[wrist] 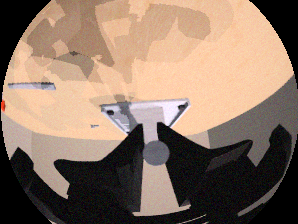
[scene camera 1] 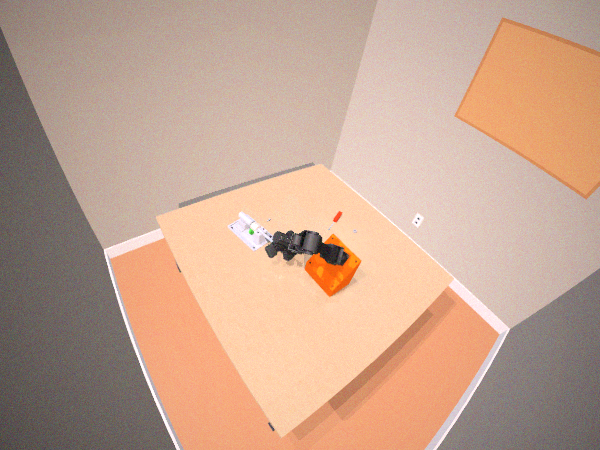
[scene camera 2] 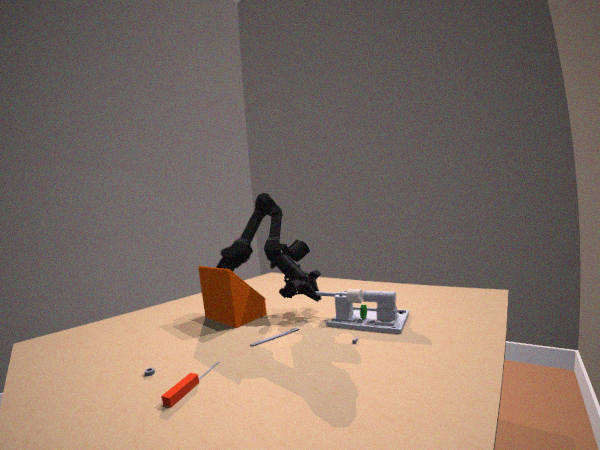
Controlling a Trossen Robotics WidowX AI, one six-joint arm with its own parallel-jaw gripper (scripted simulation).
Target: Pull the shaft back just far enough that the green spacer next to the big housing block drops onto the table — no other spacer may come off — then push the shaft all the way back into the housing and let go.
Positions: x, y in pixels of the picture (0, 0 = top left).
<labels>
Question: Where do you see a housing block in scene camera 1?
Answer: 241, 227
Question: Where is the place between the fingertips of my gripper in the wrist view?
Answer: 149, 127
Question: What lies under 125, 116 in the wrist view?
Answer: A housing block.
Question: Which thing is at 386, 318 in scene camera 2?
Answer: A housing block.
</labels>
